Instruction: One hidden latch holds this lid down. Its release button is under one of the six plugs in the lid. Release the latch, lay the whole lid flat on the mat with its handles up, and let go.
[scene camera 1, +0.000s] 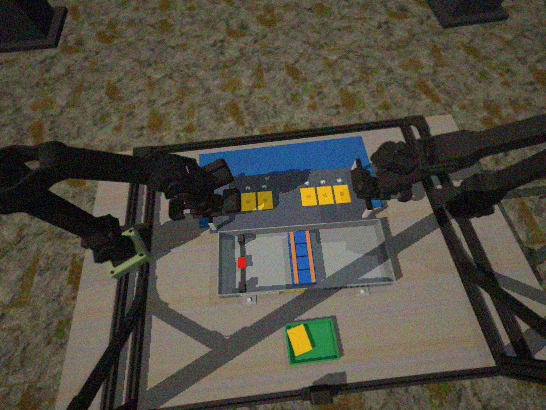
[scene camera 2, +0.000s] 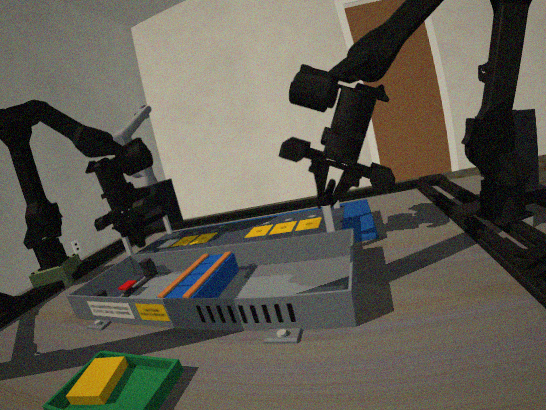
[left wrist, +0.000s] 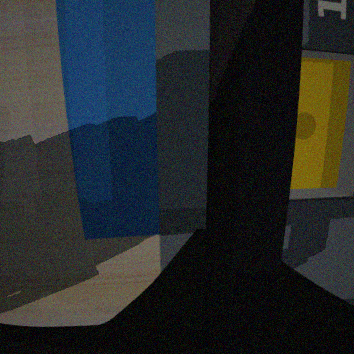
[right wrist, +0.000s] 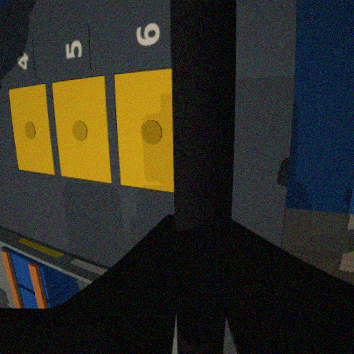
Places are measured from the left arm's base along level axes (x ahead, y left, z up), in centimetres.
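Pixels of known places: left gripper, fingertip midpoint: (scene camera 1: 215, 214) (scene camera 2: 142, 246) (left wrist: 215, 239); right gripper, fingertip midpoint: (scene camera 1: 358, 197) (scene camera 2: 323, 209) (right wrist: 193, 225); left arm's base at its link origin: (scene camera 1: 121, 251) (scene camera 2: 54, 264); right arm's base at its link origin: (scene camera 1: 460, 210) (scene camera 2: 503, 215).
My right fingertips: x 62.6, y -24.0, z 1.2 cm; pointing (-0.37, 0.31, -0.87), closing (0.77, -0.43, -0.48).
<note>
For each thing: its top centre in the pictures, then the offset to it from my right fingertips. "spot": a spot on its surface instead. Level surfaces: height alone.
- blue mat at its surface level: dz -6.3 cm
- yellow square at a spot on its surface: (left wrist: 312, 125) spot: dx -30.1, dy +20.3, dz -4.6 cm
- left handle at a spot on its surface: (left wrist: 255, 125) spot: dx -34.8, dy +23.6, dz +3.1 cm
- right handle at a spot on its surface: (right wrist: 204, 110) spot: dx +3.4, dy +2.8, dz +3.0 cm
- open grey box at a spot on its surface: (scene camera 2: 325, 310) spot: dx -9.8, dy -21.6, dz -4.0 cm
- blue block with orange strips, top centre: (right wrist: 27, 324) (scene camera 2: 195, 268) (scene camera 1: 302, 255) dx -22.8, dy -4.3, dz -1.9 cm
- red piece at a spot on its surface: (scene camera 2: 127, 285) (scene camera 1: 243, 263) spot: dx -36.9, dy +3.2, dz -4.3 cm
- green tray at its top centre: (scene camera 2: 110, 383) (scene camera 1: 311, 341) dx -32.9, dy -22.1, dz -4.8 cm
- yellow block at its top centre: (scene camera 2: 96, 375) (scene camera 1: 299, 339) dx -35.1, dy -20.3, dz -4.8 cm
The dark grey lid (scene camera 1: 287, 205) (scene camera 2: 227, 240) (right wrist: 100, 210) lies over the blue mat (scene camera 1: 280, 157) (scene camera 2: 357, 212), handles up, along the open box's rear wall. Whether its front edge touches the box is unclear. Its yellow plugs (scene camera 1: 325, 195) (scene camera 2: 282, 228) (right wrist: 80, 130) show in two groups; a yellow square (left wrist: 312, 125) beside number 1 looks recessed. My left gripper (scene camera 1: 207, 200) (scene camera 2: 134, 237) (left wrist: 215, 239) is shut on the left handle (left wrist: 255, 125), its tips partly hidden. My right gripper (scene camera 1: 364, 185) (scene camera 2: 328, 200) (right wrist: 193, 225) is shut on the right handle (right wrist: 204, 110).
The open grey box (scene camera 1: 382, 255) (scene camera 2: 325, 310) stands in front of the lid, holding a blue block with orange strips (scene camera 1: 301, 257) (scene camera 2: 200, 277) and a red piece (scene camera 1: 242, 262) (scene camera 2: 127, 285). A green tray (scene camera 1: 325, 340) (scene camera 2: 145, 382) with a yellow block (scene camera 1: 300, 340) (scene camera 2: 97, 380) lies nearer the front.
</note>
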